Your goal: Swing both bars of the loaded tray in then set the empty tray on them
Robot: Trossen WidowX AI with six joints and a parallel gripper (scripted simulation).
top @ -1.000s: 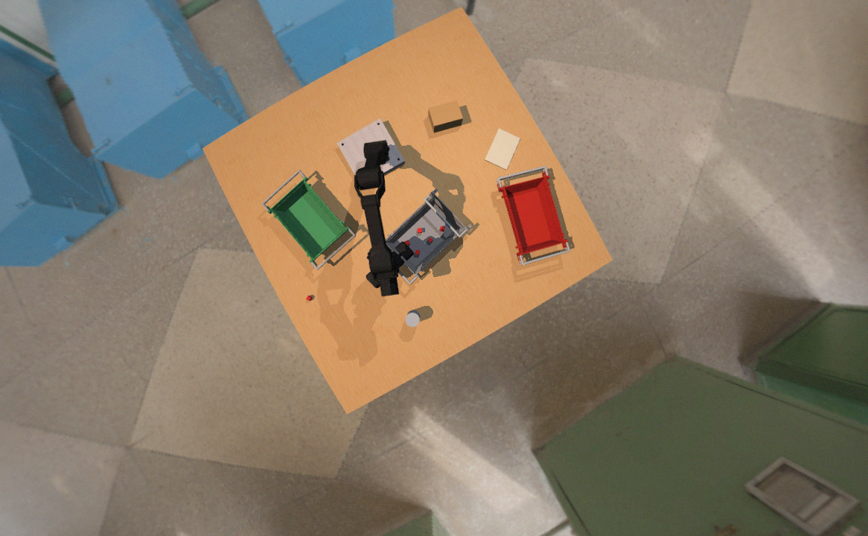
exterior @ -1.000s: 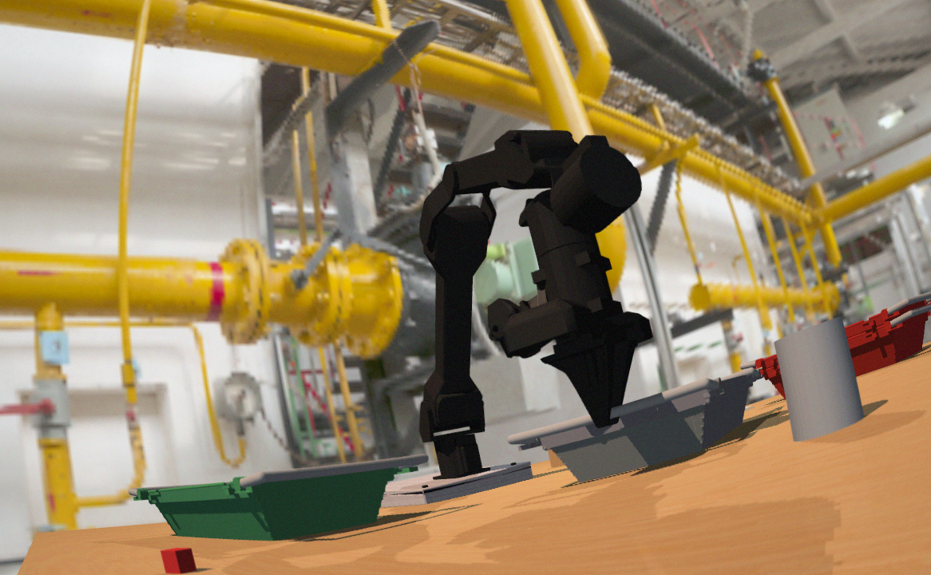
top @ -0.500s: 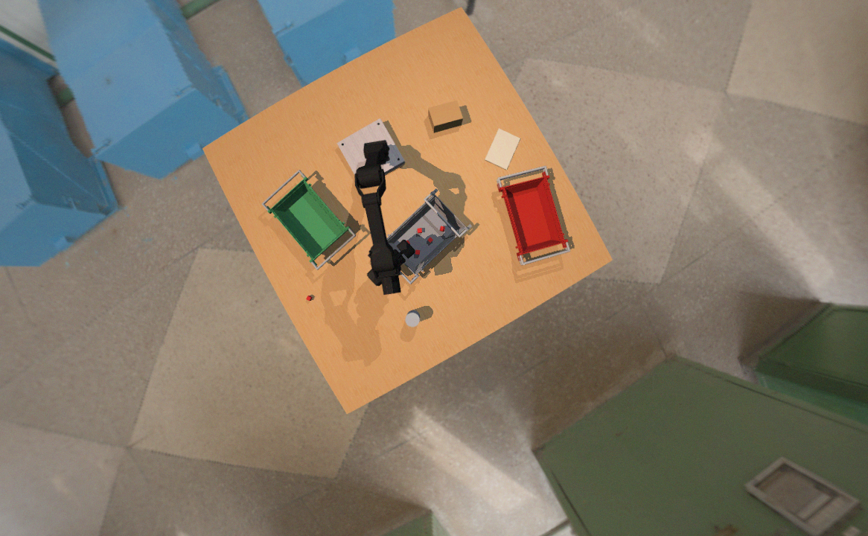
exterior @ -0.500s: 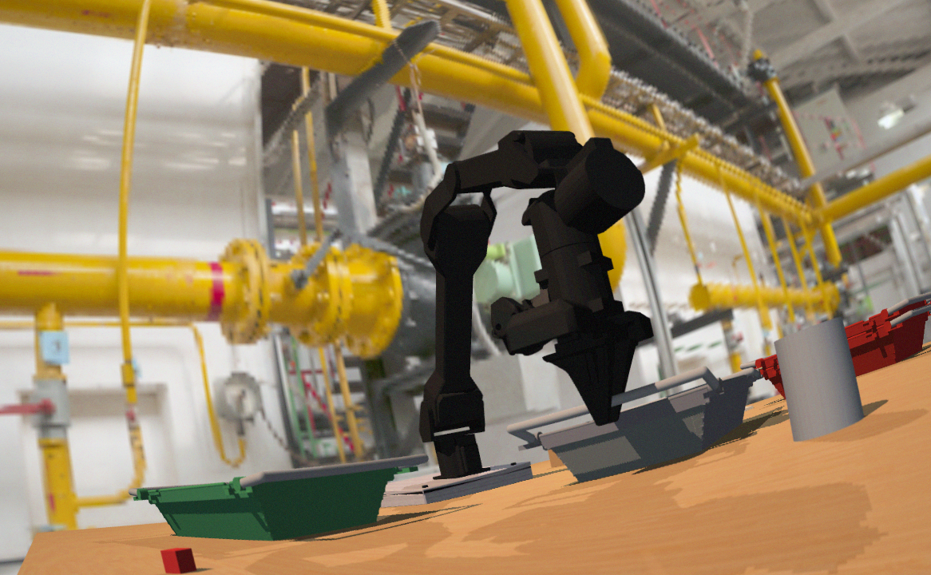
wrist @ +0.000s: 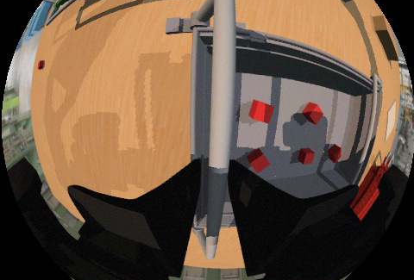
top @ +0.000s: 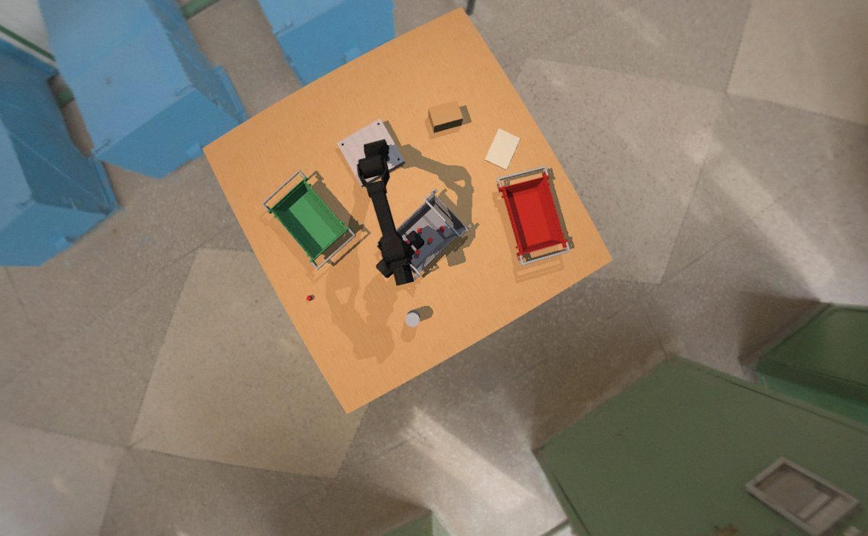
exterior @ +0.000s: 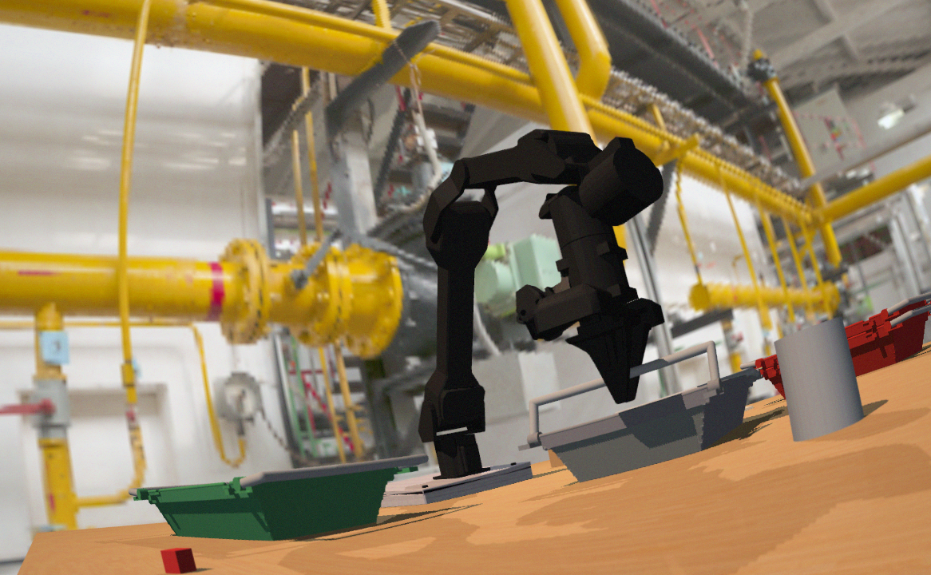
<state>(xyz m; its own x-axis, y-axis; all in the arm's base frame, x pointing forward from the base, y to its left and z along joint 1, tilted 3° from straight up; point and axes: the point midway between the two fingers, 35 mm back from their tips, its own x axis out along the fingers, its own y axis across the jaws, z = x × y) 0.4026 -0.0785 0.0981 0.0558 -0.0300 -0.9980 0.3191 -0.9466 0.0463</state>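
My gripper tip is now 29 cm past the green tray, 28 cm to the left of it and 2 cm above it. From my gripper tip the other things lie so: cardboard box 45 cm behind, 39 cm to the left, 4 cm below; then red block 42 cm to the right, 6 cm below, 1 cm behind; then grey cylinder 24 cm ahead, 7 cm to the right, 3 cm below.
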